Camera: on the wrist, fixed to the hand. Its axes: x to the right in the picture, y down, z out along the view.
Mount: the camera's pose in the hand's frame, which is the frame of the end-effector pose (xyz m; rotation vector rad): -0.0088 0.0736 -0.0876 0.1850 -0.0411 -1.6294
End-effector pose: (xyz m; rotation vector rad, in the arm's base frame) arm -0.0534 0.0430 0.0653 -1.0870 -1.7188 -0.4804
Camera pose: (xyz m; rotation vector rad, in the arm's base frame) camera 0.0561 0.0128 0.0815 0.6841 -2.3139 -1.1973
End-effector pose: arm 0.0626 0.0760 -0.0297 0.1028 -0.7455 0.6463
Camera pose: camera 0.0674 0.1576 -0.1102 0.7930 -0.4239 -0.8508
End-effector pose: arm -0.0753 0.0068 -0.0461 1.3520 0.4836 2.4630
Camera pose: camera -0.1519 -0.0764 -0.0657 0.5060 1.1726 1.0208
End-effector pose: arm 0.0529 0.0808 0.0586 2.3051 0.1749 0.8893
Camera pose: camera -0.0176 0.0669 0.1481 1.4807 1.7893 -0.0687
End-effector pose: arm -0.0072 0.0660 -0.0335 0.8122 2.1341 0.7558
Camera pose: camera -0.0479 0.0832 0.0724 -0.8697 2.0075 -0.3354
